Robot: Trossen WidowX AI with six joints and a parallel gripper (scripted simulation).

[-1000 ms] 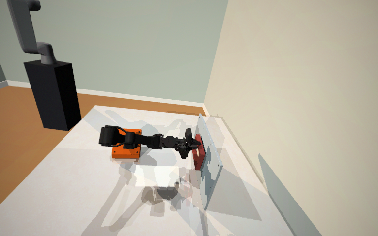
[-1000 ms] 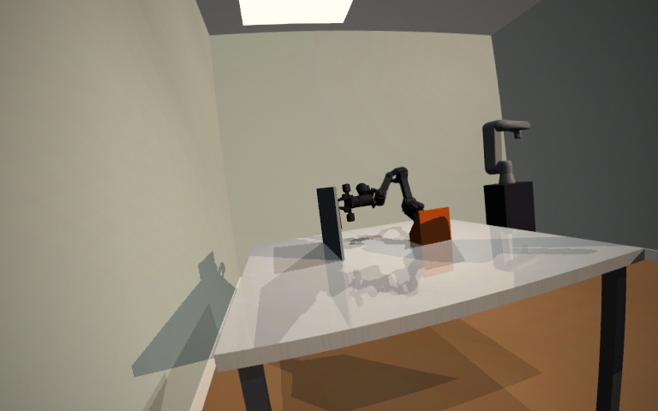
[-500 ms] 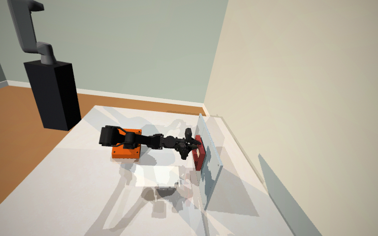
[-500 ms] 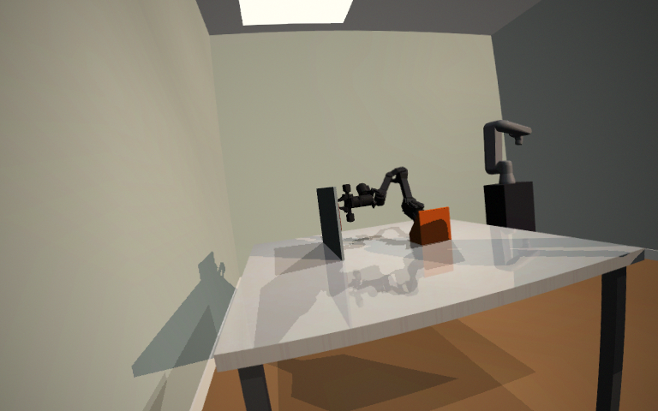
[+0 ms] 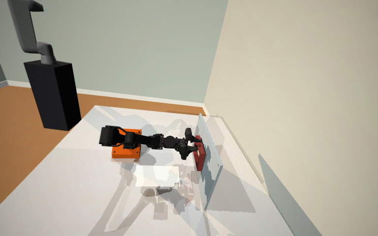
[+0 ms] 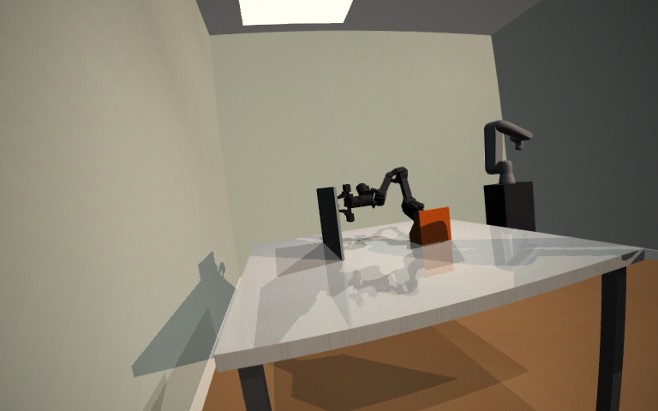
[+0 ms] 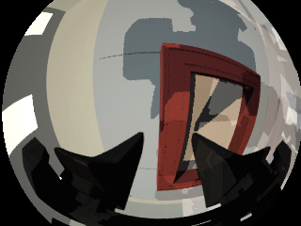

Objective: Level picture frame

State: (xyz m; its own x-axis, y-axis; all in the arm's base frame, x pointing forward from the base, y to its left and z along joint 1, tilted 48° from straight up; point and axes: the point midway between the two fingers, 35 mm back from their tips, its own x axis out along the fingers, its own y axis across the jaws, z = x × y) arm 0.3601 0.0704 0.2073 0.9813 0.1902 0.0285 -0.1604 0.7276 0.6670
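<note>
Right now the red picture frame is 10 mm ahead of my gripper tip and 50 mm below it. Round my gripper tip: grey wall panel (20 mm ahead, 70 mm below).
</note>
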